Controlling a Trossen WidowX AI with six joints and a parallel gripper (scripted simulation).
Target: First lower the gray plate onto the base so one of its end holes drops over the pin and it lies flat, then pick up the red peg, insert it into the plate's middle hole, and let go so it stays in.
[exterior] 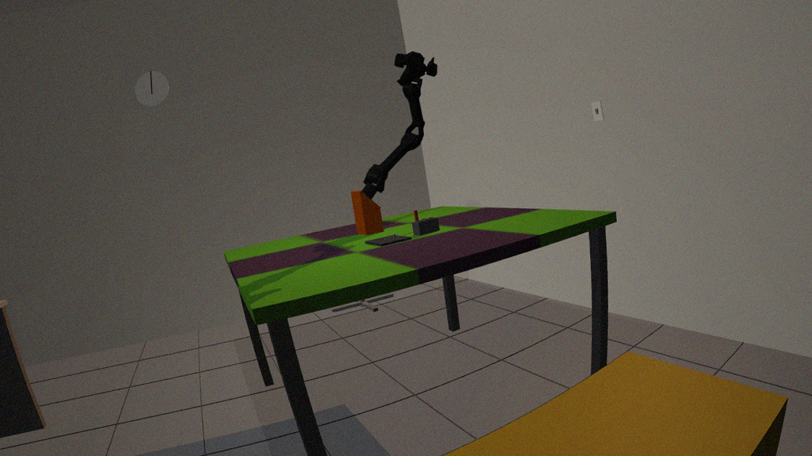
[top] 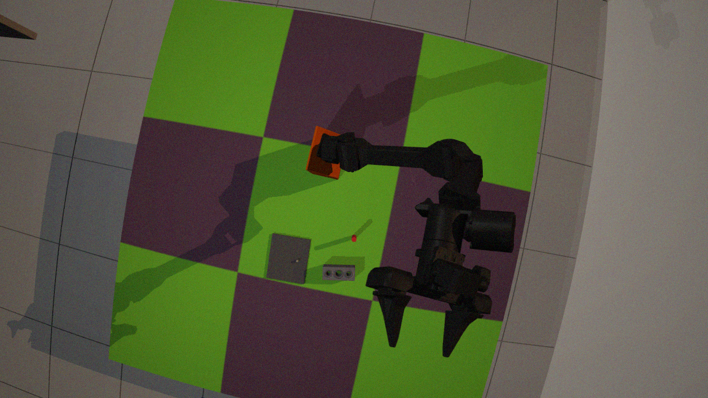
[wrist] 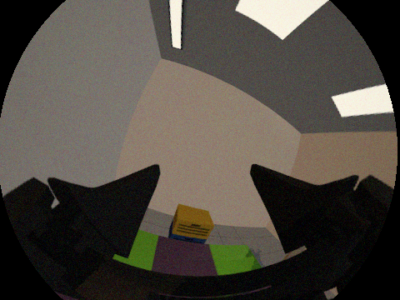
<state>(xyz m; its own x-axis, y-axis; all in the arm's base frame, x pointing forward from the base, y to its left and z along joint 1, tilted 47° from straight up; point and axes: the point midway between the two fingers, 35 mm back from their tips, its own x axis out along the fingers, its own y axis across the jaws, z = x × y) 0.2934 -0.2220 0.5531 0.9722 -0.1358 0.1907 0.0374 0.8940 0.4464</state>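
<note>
Right now the plate is 5 cm ahead of my gripper tip, 13 cm to the right of it and 68 cm below it. Round my gripper tip: dark square base 6 cm ahead, 27 cm to the right, 71 cm below; then red peg 7 cm behind, 11 cm to the right, 68 cm below.
</note>
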